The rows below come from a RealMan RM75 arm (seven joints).
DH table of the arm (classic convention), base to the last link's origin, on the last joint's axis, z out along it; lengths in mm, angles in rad. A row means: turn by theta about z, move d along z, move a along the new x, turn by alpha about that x. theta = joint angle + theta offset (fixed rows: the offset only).
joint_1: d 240.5; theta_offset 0; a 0; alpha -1.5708
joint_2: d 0; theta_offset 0; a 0; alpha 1.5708
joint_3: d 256; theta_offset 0; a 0; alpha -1.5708
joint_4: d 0; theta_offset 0; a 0; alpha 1.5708
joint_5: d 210; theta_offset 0; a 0; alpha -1.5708
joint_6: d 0; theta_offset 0; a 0; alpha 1.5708
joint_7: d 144; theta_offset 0; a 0; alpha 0
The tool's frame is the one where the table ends.
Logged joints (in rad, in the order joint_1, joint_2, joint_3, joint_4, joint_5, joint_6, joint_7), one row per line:
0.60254 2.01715 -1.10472 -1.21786 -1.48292 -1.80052 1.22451
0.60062 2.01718 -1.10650 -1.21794 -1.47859 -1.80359 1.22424
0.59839 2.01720 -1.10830 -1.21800 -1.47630 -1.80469 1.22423
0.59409 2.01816 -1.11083 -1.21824 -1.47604 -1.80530 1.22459
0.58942 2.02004 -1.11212 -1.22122 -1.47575 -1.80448 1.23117
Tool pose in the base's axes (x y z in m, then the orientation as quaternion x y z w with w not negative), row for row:
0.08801 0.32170 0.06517 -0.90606 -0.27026 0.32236 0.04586
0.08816 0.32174 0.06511 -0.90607 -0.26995 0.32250 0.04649
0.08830 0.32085 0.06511 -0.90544 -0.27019 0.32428 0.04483
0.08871 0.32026 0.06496 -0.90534 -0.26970 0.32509 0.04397
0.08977 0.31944 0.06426 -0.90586 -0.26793 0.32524 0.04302
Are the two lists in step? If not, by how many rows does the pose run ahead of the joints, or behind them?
The pose runs 1 row behind the joints: the pose in row i belongs to the joints in row i - 1.
